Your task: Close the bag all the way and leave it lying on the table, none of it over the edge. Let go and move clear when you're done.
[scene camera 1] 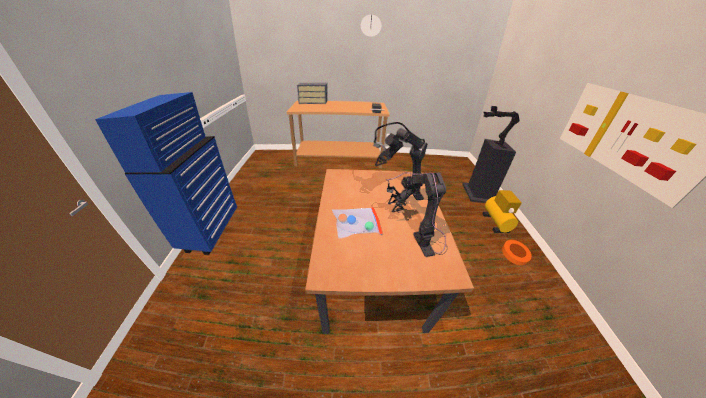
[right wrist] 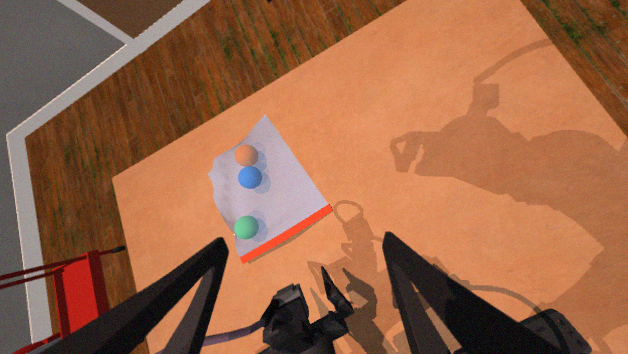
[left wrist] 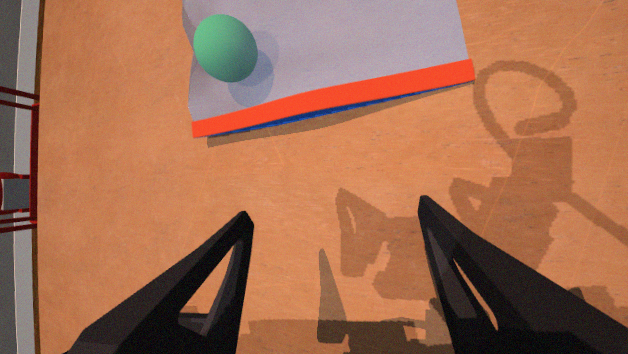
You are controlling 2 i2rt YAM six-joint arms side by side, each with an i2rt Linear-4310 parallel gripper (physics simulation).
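Observation:
The pale, see-through bag [scene camera 1: 356, 212] [left wrist: 350, 40] [right wrist: 290, 175] lies on the table inside its edges. An orange ball [scene camera 1: 342, 218] [right wrist: 246, 155], a blue ball [scene camera 1: 351, 219] [right wrist: 250, 177] and a green ball [scene camera 1: 369, 225] [left wrist: 225, 47] [right wrist: 246, 227] show in it. Its red strip [scene camera 1: 376, 220] [left wrist: 330, 97] [right wrist: 287, 233] runs along the mouth side, with a thin blue strip [left wrist: 320, 116] showing beneath it. Whether the seal is fully shut is unclear. My left gripper [scene camera 1: 395, 204] [left wrist: 328, 210] is open and empty, apart from the bag's red side. My right gripper [scene camera 1: 378, 162] [right wrist: 304, 241] is open and empty, high above the table.
The wooden table [scene camera 1: 370, 270] [left wrist: 125, 200] [right wrist: 400, 75] bears both arm bases. The bag's side opposite the red strip lies near the table's left edge in scene camera 1. A blue tool cabinet [scene camera 1: 150, 125] stands left, and a workbench [scene camera 1: 340, 108] stands behind.

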